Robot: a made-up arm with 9 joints. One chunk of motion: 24 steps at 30 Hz.
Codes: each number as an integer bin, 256 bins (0 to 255) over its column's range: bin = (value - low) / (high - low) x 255, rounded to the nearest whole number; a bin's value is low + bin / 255 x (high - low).
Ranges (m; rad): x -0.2..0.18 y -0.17..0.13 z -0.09..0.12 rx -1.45..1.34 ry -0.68..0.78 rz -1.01..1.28
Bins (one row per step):
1: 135 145 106 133 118 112
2: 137 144 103 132 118 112
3: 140 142 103 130 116 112
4: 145 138 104 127 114 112
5: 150 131 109 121 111 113
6: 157 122 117 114 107 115
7: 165 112 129 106 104 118
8: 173 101 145 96 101 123
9: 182 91 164 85 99 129
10: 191 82 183 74 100 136
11: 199 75 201 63 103 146
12: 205 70 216 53 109 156
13: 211 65 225 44 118 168
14: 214 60 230 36 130 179
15: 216 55 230 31 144 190
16: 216 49 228 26 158 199
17: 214 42 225 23 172 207
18: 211 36 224 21 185 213
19: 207 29 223 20 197 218
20: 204 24 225 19 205 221
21: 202 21 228 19 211 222
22: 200 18 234 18 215 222
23: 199 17 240 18 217 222
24: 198 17 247 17 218 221
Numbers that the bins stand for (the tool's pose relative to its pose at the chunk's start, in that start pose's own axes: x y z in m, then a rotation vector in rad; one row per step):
1: 0.0012 0.0006 -0.0027 0.0052 -0.0044 -0.0042
2: 0.0042 -0.0006 -0.0052 -0.0058 -0.0044 -0.0042
3: 0.0086 -0.0029 -0.0052 -0.0276 -0.0158 -0.0042
4: 0.0161 -0.0076 -0.0044 -0.0605 -0.0273 -0.0042
5: 0.0235 -0.0159 -0.0002 -0.1261 -0.0445 0.0048
6: 0.0340 -0.0265 0.0064 -0.2027 -0.0674 0.0227
7: 0.0459 -0.0382 0.0162 -0.2902 -0.0845 0.0497
8: 0.0578 -0.0512 0.0294 -0.3996 -0.1017 0.0946
9: 0.0712 -0.0629 0.0451 -0.5200 -0.1132 0.1485
10: 0.0846 -0.0735 0.0607 -0.6404 -0.1075 0.2113
11: 0.0965 -0.0818 0.0755 -0.7607 -0.0903 0.3011
12: 0.1055 -0.0876 0.0879 -0.8701 -0.0559 0.3909
13: 0.1144 -0.0935 0.0953 -0.9686 -0.0044 0.4987
14: 0.1189 -0.0994 0.0994 -1.0561 0.0643 0.5975
15: 0.1219 -0.1053 0.0994 -1.1108 0.1445 0.6963
16: 0.1219 -0.1124 0.0978 -1.1655 0.2246 0.7771
17: 0.1189 -0.1206 0.0953 -1.1984 0.3048 0.8489
18: 0.1144 -0.1276 0.0945 -1.2202 0.3792 0.9028
19: 0.1085 -0.1359 0.0936 -1.2312 0.4479 0.9477
20: 0.1040 -0.1418 0.0953 -1.2421 0.4937 0.9747
21: 0.1010 -0.1453 0.0978 -1.2421 0.5281 0.9836
22: 0.0980 -0.1488 0.1027 -1.2531 0.5510 0.9836
23: 0.0965 -0.1500 0.1076 -1.2531 0.5624 0.9836
24: 0.0951 -0.1500 0.1134 -1.2640 0.5682 0.9747

